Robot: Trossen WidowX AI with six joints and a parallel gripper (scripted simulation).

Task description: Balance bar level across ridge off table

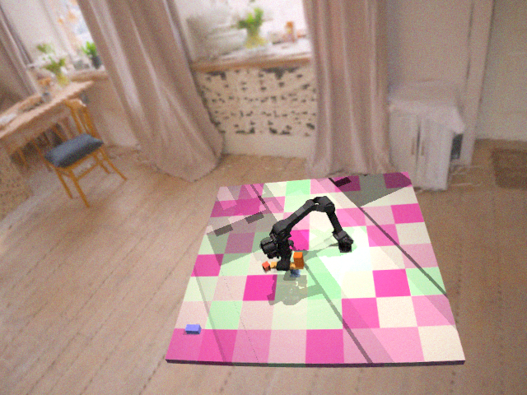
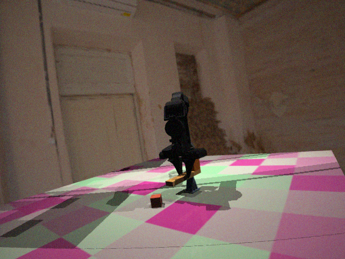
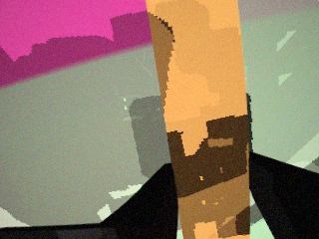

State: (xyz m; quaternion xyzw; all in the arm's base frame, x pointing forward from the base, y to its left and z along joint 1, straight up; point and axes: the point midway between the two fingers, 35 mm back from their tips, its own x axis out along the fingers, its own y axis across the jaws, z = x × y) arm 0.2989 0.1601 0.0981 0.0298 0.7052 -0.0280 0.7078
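Now: the small cube 120 mm ahead of my gripper tip, 40 mm to the right of it and 50 mm below it. Also, from my gripper tip: blue block (440 mm ahead, 340 mm to the left, 50 mm below).
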